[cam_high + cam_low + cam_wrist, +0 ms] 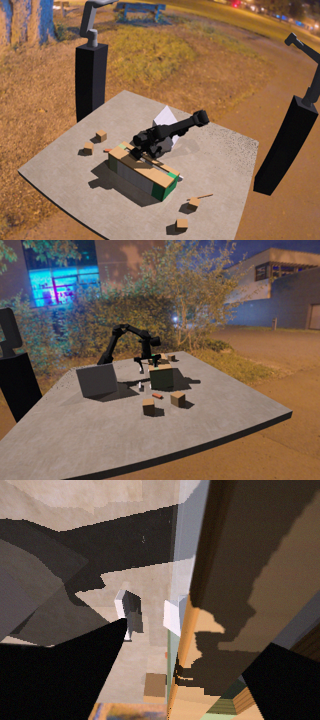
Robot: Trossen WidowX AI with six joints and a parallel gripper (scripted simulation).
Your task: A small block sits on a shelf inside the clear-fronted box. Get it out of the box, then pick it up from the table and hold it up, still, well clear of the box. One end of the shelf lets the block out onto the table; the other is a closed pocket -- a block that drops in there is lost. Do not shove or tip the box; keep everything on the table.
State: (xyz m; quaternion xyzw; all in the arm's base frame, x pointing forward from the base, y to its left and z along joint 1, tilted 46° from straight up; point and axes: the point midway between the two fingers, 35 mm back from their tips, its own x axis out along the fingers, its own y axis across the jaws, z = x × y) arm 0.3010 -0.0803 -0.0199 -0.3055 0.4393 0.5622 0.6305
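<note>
Now: gripper tip 5 cm short of the small blue block and 3 cm to the left of it. Round my gripper tip: reddish piece 21 cm to the right, 8 cm below, 2 cm behind; then box 7 cm to the left, 5 cm ahead, 3 cm below; then thin stick 42 cm to the left, 8 cm below, 7 cm ahead.
</note>
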